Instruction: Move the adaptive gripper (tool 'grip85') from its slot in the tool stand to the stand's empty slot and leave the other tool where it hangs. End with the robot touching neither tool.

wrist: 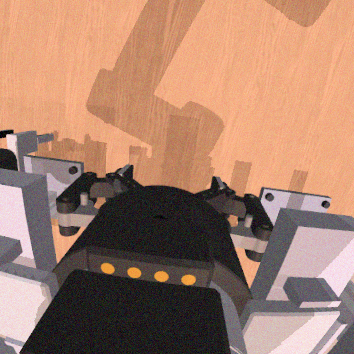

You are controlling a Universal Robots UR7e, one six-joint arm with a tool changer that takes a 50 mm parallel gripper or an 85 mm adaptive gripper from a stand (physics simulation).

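Adaptive gripper [161,233] in view. Tool stand [300,263] too.
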